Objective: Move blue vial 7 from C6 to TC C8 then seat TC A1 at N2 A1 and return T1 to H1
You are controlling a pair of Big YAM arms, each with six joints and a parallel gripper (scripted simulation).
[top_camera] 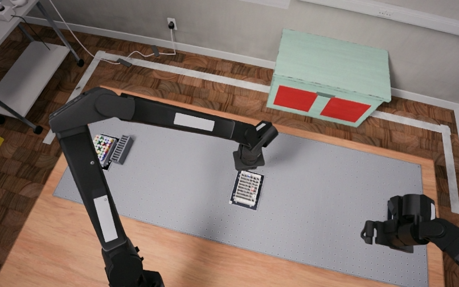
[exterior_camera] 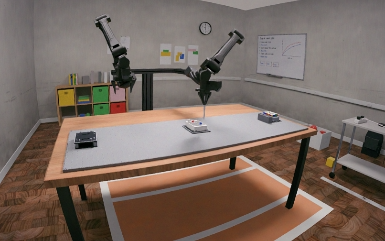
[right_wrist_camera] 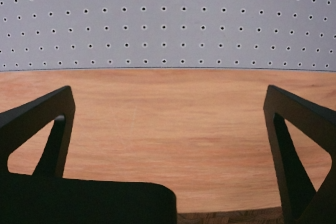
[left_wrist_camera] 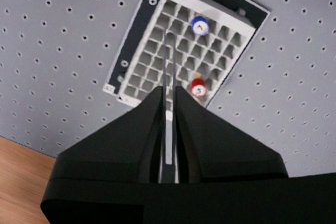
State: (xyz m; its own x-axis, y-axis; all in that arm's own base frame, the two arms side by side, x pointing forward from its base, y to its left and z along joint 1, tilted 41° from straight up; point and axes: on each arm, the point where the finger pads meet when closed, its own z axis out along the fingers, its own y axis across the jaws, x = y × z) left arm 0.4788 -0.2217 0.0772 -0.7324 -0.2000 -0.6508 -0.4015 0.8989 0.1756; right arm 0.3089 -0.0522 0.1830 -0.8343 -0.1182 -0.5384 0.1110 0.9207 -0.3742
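My left gripper is now 3 cm above the forceps T1. The rest, counted from my left hand: dark nest N2 (2 cm ahead, 70 cm to the right, 14 cm below); white tube carrier TC (4 cm behind, 3 cm to the right, 15 cm below); grey slotted holder H1 (4 cm behind, 56 cm to the left, 15 cm below).
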